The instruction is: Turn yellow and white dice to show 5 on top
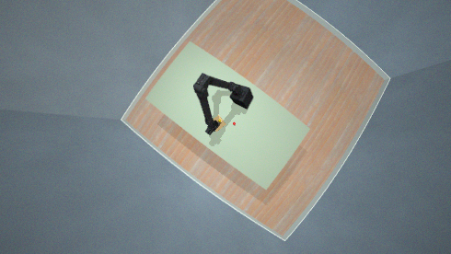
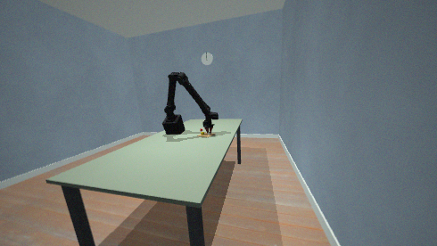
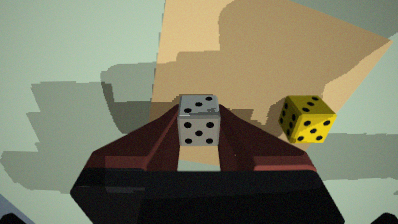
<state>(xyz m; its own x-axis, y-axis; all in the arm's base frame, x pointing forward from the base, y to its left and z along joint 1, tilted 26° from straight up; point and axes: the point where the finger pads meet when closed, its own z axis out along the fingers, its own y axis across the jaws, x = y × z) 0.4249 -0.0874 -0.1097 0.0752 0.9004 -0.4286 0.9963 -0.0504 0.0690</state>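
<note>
My gripper is now right at the white die. The rest, counted from my hand: tan mat: 40 mm behind, 20 mm below; red die: 160 mm to the left, 140 mm behind, 10 mm below; yellow die: 70 mm behind, 10 mm to the left.
</note>
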